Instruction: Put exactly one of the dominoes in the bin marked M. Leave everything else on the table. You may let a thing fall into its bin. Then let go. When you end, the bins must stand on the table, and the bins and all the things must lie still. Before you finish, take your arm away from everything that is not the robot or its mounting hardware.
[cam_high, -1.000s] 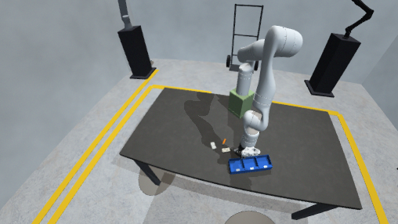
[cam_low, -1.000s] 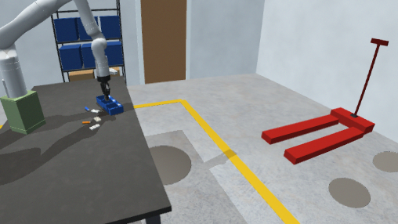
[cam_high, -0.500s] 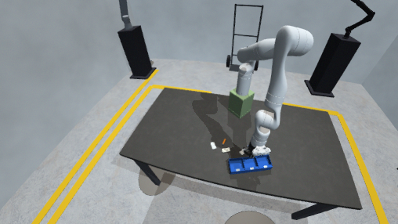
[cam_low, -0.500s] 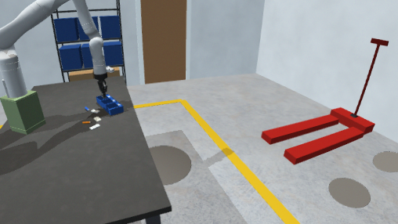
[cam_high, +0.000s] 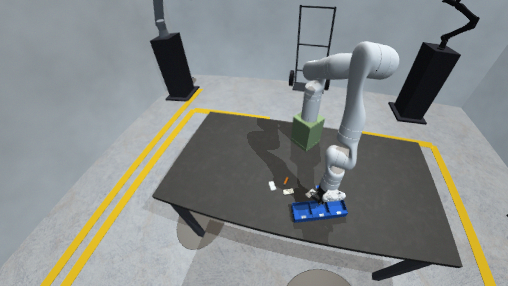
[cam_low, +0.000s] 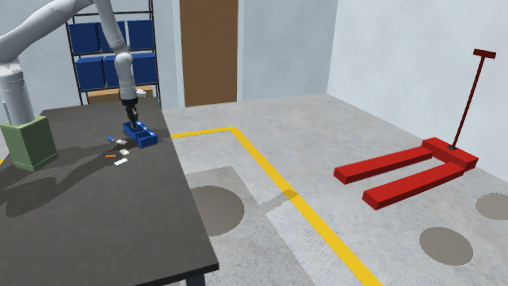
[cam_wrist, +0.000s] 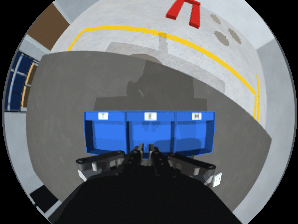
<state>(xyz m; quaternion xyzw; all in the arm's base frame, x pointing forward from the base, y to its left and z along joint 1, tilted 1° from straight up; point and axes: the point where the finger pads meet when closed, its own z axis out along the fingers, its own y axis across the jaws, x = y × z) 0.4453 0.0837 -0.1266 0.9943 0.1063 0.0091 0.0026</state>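
The blue three-compartment bin is 5 cm below my hand and 2 cm ahead of it. The rest, counted from my hand: small orange piece 18 cm to the right, 13 cm behind, 6 cm below; then small blue piece 12 cm behind, 6 cm below; then white domino 7 cm behind, 6 cm below, 4 cm to the right.
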